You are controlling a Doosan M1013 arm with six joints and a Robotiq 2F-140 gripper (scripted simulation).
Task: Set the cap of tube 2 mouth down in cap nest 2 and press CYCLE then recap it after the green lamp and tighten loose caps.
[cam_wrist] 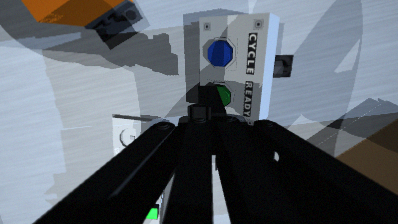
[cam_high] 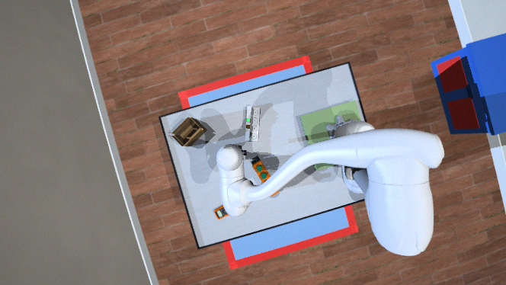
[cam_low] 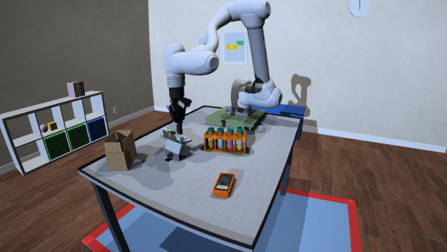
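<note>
The green key is 1 cm ahead of my hand, 1 cm to the right of it and 7 cm below it. Also, from my hand: blue key 2 cm ahead, 3 cm to the left, 7 cm below; then key housing 3 cm ahead, 1 cm to the left, 8 cm below.
</note>
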